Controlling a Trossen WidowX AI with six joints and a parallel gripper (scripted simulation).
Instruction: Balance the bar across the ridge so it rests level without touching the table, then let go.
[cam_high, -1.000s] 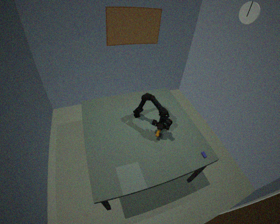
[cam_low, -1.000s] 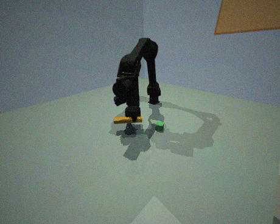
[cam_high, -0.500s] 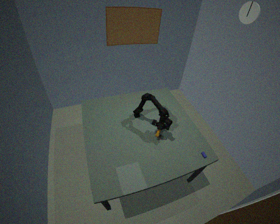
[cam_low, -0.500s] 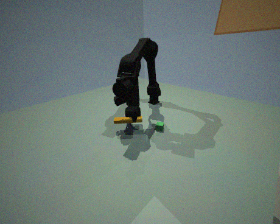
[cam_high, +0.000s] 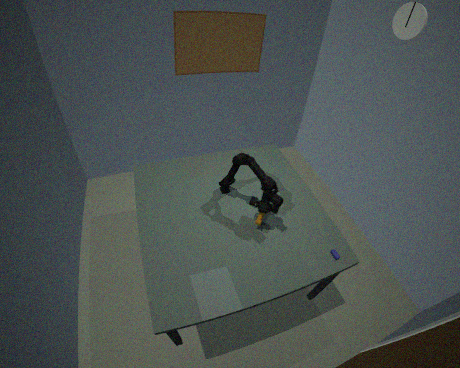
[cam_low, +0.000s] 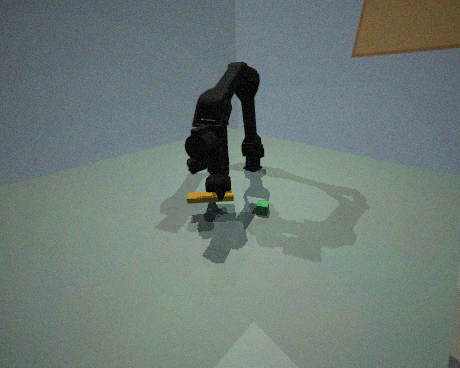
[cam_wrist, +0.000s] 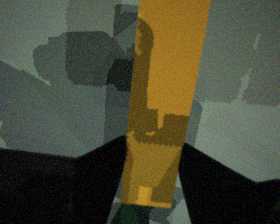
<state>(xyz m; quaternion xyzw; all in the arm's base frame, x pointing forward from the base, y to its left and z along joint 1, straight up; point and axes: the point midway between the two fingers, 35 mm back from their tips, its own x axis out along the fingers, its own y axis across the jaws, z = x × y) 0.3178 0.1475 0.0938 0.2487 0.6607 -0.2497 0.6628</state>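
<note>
Right now the bar is 2 cm to the right of my gripper tip and 2 cm ahead of it. From my gripper tip the other things lie so: blue object 42 cm ahead, 35 cm to the left, 5 cm below; then green cube 9 cm to the left, 9 cm behind, 4 cm below.
</note>
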